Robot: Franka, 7 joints.
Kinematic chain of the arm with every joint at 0, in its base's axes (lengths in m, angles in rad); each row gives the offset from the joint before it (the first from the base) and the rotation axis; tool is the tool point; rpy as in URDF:
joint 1: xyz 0 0 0.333 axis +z
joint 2: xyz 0 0 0 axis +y
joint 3: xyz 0 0 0.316 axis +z
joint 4: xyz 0.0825 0 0 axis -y
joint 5: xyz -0.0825 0 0.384 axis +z
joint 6: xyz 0 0 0 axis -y
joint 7: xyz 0.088 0 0 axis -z
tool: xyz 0 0 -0.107 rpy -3.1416 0 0
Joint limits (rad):
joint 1: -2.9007..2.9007
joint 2: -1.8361..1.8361
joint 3: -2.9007..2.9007
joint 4: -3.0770..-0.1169
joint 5: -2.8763..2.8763
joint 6: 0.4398..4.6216
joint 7: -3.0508..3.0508
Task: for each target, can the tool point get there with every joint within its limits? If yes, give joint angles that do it. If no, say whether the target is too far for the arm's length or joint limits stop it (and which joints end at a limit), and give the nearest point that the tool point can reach.
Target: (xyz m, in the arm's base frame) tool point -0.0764 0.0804 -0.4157
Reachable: no: joint limits stop it (at a limit: joint 2) | nearest point -0.0919 0.0967 -0.3392 | short by 0.080 m
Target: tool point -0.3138 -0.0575 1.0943
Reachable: yes | joints -1.1376 -0.1068 -1.3286 -0.5479 2.0165 3.0680 1.5062
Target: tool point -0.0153 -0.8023 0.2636
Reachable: yes | joints -1.2968 1.0196 -0.5237 -1.1748 2.3412 2.1460 1.4400
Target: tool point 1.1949 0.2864 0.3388
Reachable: no: too far | nearest point 0.8343 0.2000 0.3370 | short by 0.371 m
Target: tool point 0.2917 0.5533 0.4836
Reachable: yes | joints 2.0311 0.3079 -1.1454 -1.8213 -1.8191 2.9756 1.5652
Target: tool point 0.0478 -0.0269 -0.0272
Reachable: yes | joints -2.1756 1.2612 0.2111 -2.6254 -0.2679 1.9334 -2.2569
